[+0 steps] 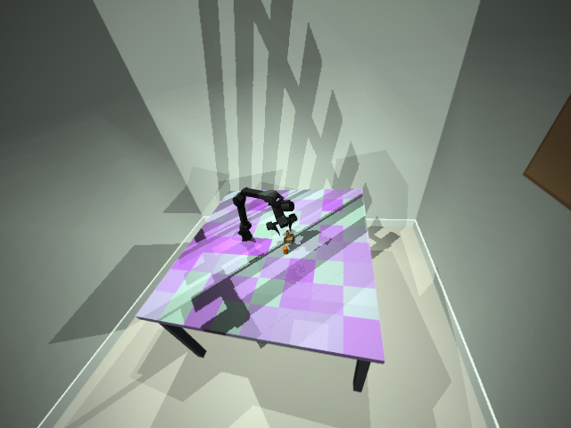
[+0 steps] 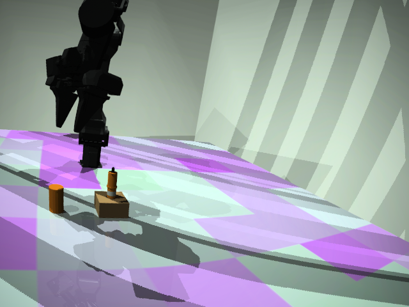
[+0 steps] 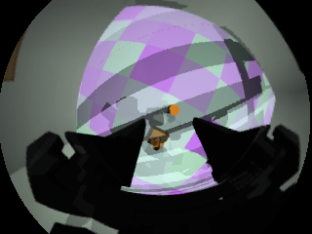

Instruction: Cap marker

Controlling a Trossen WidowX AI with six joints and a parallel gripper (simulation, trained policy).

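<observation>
The orange cap lies 2 cm behind my gripper tip, 2 cm to the right of it and 14 cm below it. Also, from my gripper tip: tan holder block (2 cm behind, 10 cm to the left, 15 cm below).
</observation>
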